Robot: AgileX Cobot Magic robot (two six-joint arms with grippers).
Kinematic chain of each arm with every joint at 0, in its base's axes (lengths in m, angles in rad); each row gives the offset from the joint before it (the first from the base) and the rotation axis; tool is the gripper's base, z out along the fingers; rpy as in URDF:
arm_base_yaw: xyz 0 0 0.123 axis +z
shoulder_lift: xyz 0 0 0 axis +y
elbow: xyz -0.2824 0 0.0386 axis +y
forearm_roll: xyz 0.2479 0 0.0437 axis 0.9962 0 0.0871
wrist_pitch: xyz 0 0 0 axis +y
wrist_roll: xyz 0.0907 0 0.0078 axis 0.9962 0 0.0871
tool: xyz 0 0 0 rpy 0 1.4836 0
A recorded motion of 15 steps. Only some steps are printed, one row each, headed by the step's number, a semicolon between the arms.
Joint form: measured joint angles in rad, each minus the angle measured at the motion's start. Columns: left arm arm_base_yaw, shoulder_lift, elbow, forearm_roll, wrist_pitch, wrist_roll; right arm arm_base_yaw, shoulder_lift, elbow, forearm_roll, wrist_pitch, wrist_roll.
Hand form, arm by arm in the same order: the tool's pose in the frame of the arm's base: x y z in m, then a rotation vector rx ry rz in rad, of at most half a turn. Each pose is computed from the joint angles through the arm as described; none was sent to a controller.
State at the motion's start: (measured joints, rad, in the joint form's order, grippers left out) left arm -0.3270 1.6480 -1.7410 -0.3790 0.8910 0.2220; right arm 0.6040 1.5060 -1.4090 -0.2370 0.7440 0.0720
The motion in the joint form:
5: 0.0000 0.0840 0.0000 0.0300 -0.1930 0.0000; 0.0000 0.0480 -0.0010 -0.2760 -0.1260 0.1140
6: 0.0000 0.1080 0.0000 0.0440 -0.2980 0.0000; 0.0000 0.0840 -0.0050 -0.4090 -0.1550 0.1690
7: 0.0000 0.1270 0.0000 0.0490 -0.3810 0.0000; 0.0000 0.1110 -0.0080 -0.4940 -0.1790 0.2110
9: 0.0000 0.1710 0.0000 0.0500 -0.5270 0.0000; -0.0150 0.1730 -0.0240 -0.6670 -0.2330 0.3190
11: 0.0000 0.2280 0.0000 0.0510 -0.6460 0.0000; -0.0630 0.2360 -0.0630 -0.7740 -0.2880 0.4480
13: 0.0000 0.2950 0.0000 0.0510 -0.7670 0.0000; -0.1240 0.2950 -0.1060 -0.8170 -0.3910 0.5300
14: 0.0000 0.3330 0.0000 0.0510 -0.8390 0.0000; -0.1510 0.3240 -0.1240 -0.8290 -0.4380 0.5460
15: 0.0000 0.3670 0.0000 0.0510 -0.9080 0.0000; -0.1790 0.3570 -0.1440 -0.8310 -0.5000 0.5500
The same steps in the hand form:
5: 0.3776 -0.1492 0.3933 0.4277 2.1185 -0.4564; 0.3084 0.1813 0.3635 -0.7367 2.0256 -0.1070
6: 0.3897 -0.1499 0.3909 0.3920 2.0468 -0.4275; 0.3198 0.1836 0.3572 -0.7634 1.9764 -0.1974
7: 0.3986 -0.1504 0.3891 0.3622 1.9897 -0.4112; 0.3276 0.1864 0.3521 -0.7803 1.9426 -0.2439
9: 0.4158 -0.1521 0.3815 0.3085 1.8996 -0.3888; 0.3470 0.1897 0.3418 -0.7902 1.8776 -0.3165
11: 0.4337 -0.1547 0.3655 0.2687 1.8467 -0.3667; 0.3717 0.1836 0.3348 -0.7167 1.8551 -0.3191
13: 0.4522 -0.1573 0.3440 0.2308 1.8013 -0.3423; 0.3966 0.1755 0.3290 -0.6619 1.8237 -0.2602
14: 0.4620 -0.1583 0.3317 0.2093 1.7721 -0.3271; 0.4076 0.1716 0.3242 -0.6566 1.8109 -0.2406
15: 0.4702 -0.1590 0.3208 0.1892 1.7415 -0.3123; 0.4193 0.1685 0.3184 -0.6618 1.7922 -0.2095

